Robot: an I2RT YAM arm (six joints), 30 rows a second.
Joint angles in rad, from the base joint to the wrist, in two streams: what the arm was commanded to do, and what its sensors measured. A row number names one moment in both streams.
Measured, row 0: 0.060, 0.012, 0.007, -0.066, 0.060, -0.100
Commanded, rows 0 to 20: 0.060, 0.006, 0.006, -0.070, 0.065, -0.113; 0.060, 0.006, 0.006, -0.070, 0.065, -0.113; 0.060, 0.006, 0.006, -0.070, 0.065, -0.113; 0.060, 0.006, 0.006, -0.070, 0.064, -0.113; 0.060, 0.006, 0.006, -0.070, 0.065, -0.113; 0.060, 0.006, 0.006, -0.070, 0.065, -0.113; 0.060, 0.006, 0.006, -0.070, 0.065, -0.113; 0.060, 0.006, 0.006, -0.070, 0.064, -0.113; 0.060, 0.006, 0.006, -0.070, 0.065, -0.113; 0.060, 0.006, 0.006, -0.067, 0.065, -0.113; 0.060, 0.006, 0.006, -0.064, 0.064, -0.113; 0.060, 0.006, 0.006, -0.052, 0.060, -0.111; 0.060, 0.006, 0.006, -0.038, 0.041, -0.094; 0.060, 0.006, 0.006, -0.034, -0.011, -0.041; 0.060, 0.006, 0.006, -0.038, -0.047, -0.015; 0.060, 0.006, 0.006, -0.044, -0.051, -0.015; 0.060, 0.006, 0.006, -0.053, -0.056, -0.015; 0.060, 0.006, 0.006, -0.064, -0.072, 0.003; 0.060, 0.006, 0.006, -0.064, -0.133, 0.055; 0.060, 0.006, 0.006, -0.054, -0.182, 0.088; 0.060, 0.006, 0.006, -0.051, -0.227, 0.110
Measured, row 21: 0.060, 0.012, 0.007, -0.057, -0.076, 0.002
